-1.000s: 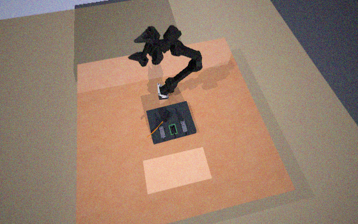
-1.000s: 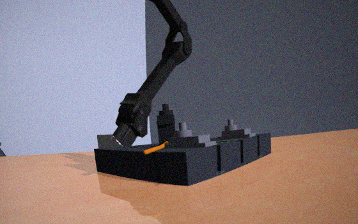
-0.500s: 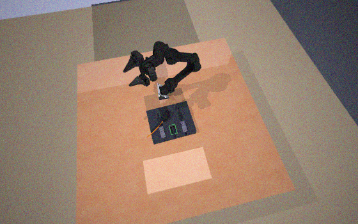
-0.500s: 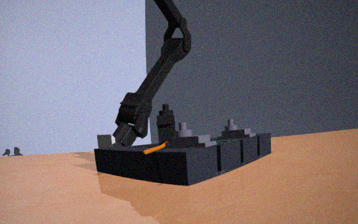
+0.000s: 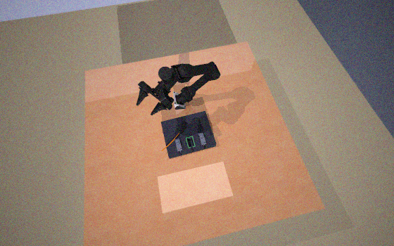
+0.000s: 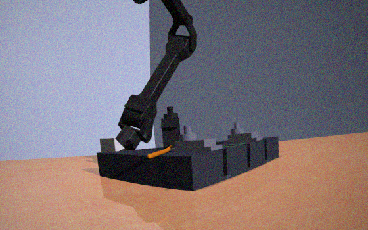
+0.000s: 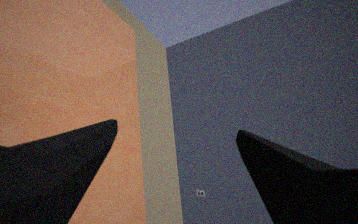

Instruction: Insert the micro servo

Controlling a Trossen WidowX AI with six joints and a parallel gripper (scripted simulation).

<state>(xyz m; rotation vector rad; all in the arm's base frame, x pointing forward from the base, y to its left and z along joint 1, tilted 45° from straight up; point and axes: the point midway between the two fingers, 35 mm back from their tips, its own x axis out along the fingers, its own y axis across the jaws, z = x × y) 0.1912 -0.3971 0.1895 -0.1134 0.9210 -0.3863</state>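
Right now the dark robot deck is 50 mm behind my gripper tip, 180 mm to the left of it and 390 mm below it.
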